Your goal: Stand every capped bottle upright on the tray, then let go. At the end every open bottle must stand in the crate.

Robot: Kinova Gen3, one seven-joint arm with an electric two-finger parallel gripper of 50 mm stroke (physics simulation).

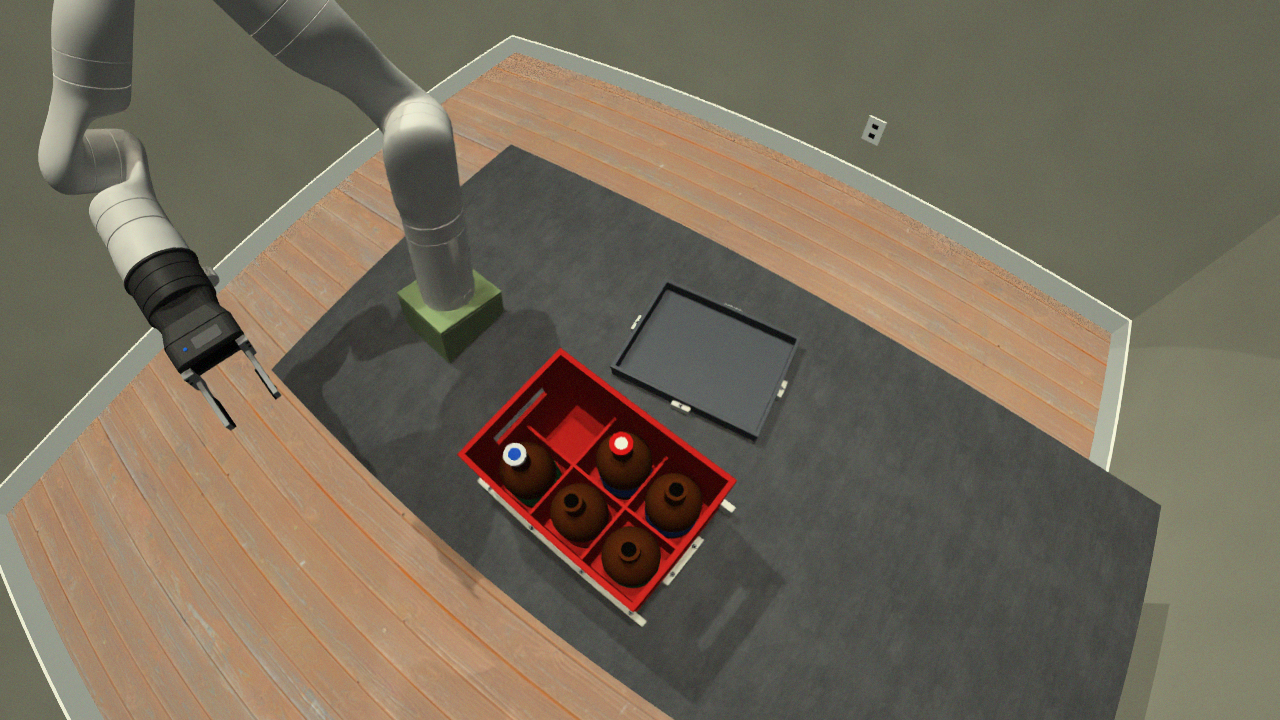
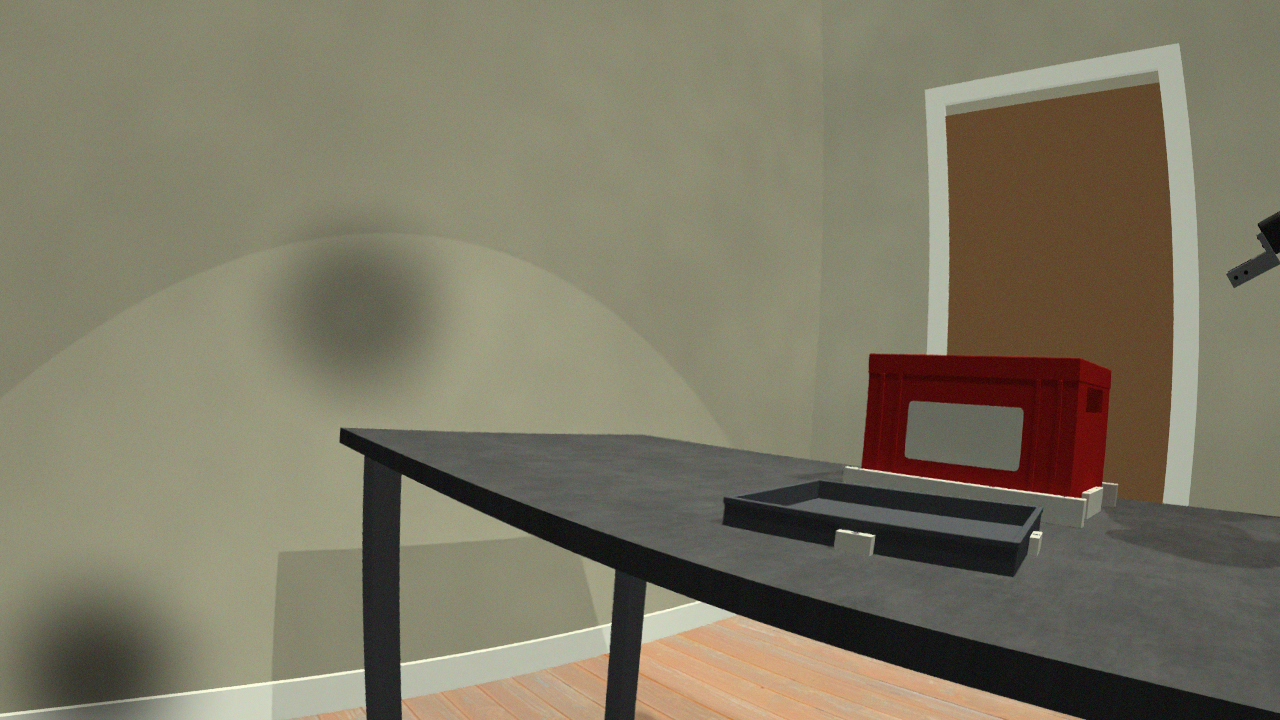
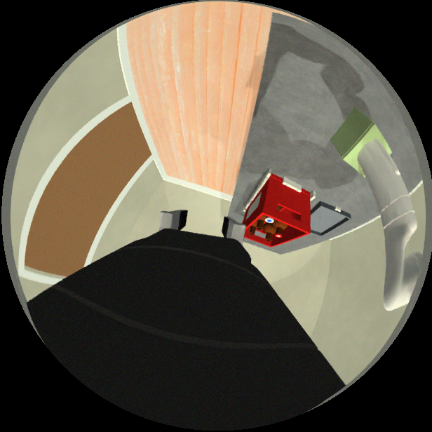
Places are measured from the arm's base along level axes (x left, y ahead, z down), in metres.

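Where they show: gripper, fingertip midpoint: (image 1: 254,411) (image 2: 1230,279); arm's base at its link origin: (image 1: 448,291).
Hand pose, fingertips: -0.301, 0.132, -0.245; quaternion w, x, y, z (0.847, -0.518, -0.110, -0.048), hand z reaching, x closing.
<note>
Things, the pixels of their top centre, and the offset from my fingertips, as dx, dy, dz. Level surfaces: height alone.
- red crate at its top centre: (image 1: 592,469) (image 2: 993,361) +0.212, +0.285, +0.136
- bottle with a white-and-blue cap, top centre: (image 1: 514,454) +0.168, +0.197, +0.148
- bottle with a red-and-white cap, top centre: (image 1: 621,443) +0.260, +0.289, +0.148
- dark tray at its top centre: (image 2: 896,503) (image 1: 708,351) +0.494, +0.267, +0.285
- dark table at its surface level: dz +0.311
The red crate (image 1: 617,404) (image 2: 1058,429) (image 3: 295,200) stands on the table and holds several upright brown bottles, each in its own compartment. A bottle with a white-and-blue cap (image 1: 528,474) (image 3: 269,220) is at the end nearer the arm's base, beside an empty compartment. A bottle with a red-and-white cap (image 1: 623,465) is in a middle compartment. Three open bottles (image 1: 579,514) (image 1: 673,507) (image 1: 631,559) fill the others. The dark tray (image 1: 707,358) (image 2: 921,514) (image 3: 328,218) is empty. My gripper (image 1: 253,410) (image 3: 204,220) is open and empty, high and well away from the crate.
The arm's green base block (image 1: 450,326) (image 3: 354,132) stands on the dark table (image 1: 895,501) (image 2: 537,474). Pale strips edge the crate's foot, and small pale blocks sit by the tray. The tray lies beside the crate, a narrow gap apart.
</note>
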